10 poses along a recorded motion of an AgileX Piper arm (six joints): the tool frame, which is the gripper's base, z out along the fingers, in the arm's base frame.
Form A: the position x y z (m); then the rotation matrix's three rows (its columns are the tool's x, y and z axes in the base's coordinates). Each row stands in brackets.
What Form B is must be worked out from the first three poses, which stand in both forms.
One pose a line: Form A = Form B
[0.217 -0.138 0.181], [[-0.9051 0.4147 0.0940], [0.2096 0.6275 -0.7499], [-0.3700 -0.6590 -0.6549]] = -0.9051 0.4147 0.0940 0.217; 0.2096 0.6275 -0.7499 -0.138; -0.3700 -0.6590 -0.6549 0.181; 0 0 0 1
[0.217 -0.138 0.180], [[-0.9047 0.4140 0.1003], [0.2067 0.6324 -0.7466], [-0.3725 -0.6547 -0.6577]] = -0.9047 0.4140 0.1003 0.217; 0.2067 0.6324 -0.7466 -0.138; -0.3725 -0.6547 -0.6577 0.180; 0 0 0 1
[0.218 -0.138 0.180], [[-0.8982 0.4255 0.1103], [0.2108 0.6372 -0.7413], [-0.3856 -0.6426 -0.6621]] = -0.8982 0.4255 0.1103 0.218; 0.2108 0.6372 -0.7413 -0.138; -0.3856 -0.6426 -0.6621 0.180; 0 0 0 1
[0.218 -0.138 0.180], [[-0.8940 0.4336 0.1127], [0.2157 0.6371 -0.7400], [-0.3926 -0.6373 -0.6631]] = -0.8940 0.4336 0.1127 0.218; 0.2157 0.6371 -0.7400 -0.138; -0.3926 -0.6373 -0.6631 0.180; 0 0 0 1
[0.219 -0.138 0.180], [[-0.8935 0.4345 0.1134], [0.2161 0.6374 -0.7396], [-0.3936 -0.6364 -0.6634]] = -0.8935 0.4345 0.1134 0.219; 0.2161 0.6374 -0.7396 -0.138; -0.3936 -0.6364 -0.6634 0.180; 0 0 0 1
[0.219 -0.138 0.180], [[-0.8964 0.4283 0.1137], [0.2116 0.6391 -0.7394], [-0.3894 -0.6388 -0.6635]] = -0.8964 0.4283 0.1137 0.219; 0.2116 0.6391 -0.7394 -0.138; -0.3894 -0.6388 -0.6635 0.180; 0 0 0 1
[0.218 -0.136 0.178], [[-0.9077 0.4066 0.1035], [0.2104 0.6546 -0.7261], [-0.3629 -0.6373 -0.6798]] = -0.9077 0.4066 0.1035 0.218; 0.2104 0.6546 -0.7261 -0.136; -0.3629 -0.6373 -0.6798 0.178; 0 0 0 1
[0.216 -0.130 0.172], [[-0.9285 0.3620 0.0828], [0.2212 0.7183 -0.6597], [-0.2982 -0.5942 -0.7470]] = -0.9285 0.3620 0.0828 0.216; 0.2212 0.7183 -0.6597 -0.130; -0.2982 -0.5942 -0.7470 0.172; 0 0 0 1
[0.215 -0.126 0.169], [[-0.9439 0.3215 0.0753], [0.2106 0.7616 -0.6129], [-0.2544 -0.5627 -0.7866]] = -0.9439 0.3215 0.0753 0.215; 0.2106 0.7616 -0.6129 -0.126; -0.2544 -0.5627 -0.7866 0.169; 0 0 0 1
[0.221 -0.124 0.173], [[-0.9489 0.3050 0.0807], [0.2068 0.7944 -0.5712], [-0.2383 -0.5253 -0.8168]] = -0.9489 0.3050 0.0807 0.221; 0.2068 0.7944 -0.5712 -0.124; -0.2383 -0.5253 -0.8168 0.173; 0 0 0 1
